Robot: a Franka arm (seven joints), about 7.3 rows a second.
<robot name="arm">
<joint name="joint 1" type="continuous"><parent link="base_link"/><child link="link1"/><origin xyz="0 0 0.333" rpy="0 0 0"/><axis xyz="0 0 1"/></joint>
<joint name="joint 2" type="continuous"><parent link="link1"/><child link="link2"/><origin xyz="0 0 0" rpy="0 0 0"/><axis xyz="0 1 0"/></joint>
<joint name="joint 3" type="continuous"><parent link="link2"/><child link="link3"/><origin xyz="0 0 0.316" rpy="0 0 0"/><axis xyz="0 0 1"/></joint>
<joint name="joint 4" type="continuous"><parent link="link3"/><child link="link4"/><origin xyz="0.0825 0 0" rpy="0 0 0"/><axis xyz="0 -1 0"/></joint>
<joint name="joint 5" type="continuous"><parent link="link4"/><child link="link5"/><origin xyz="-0.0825 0 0.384" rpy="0 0 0"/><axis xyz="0 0 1"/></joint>
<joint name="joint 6" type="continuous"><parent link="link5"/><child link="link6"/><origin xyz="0 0 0" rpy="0 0 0"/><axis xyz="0 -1 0"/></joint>
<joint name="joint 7" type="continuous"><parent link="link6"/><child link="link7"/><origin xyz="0.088 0 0" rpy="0 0 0"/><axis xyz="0 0 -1"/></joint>
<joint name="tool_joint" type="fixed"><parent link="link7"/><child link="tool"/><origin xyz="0 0 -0.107" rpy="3.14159 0 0"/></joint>
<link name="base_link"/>
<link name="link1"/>
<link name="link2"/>
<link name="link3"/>
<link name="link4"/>
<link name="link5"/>
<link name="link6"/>
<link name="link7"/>
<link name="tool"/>
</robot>
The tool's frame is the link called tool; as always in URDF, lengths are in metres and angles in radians. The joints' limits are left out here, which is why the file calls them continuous.
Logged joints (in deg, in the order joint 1, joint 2, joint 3, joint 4, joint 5, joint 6, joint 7), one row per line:
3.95 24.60 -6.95 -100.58 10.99 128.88 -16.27
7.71 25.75 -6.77 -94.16 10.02 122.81 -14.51
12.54 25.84 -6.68 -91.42 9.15 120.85 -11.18
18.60 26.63 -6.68 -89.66 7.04 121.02 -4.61
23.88 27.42 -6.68 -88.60 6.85 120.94 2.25
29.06 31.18 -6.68 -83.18 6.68 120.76 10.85
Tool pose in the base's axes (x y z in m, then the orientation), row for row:
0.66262 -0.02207 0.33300 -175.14 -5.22 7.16
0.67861 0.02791 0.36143 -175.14 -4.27 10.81
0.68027 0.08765 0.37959 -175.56 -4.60 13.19
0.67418 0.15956 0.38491 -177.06 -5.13 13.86
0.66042 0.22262 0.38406 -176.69 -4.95 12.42
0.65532 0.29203 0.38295 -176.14 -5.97 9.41
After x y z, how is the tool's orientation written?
As angles about the fixed x, y, z axes (roll, pitch, yaw), in degrees.
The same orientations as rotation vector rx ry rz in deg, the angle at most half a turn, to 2 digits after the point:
-174.31 -11.24 -7.48
-173.86 -16.73 -5.78
-173.77 -20.36 -6.20
-175.00 -21.47 -7.29
-174.98 -19.26 -7.01
-174.84 -14.70 -8.63

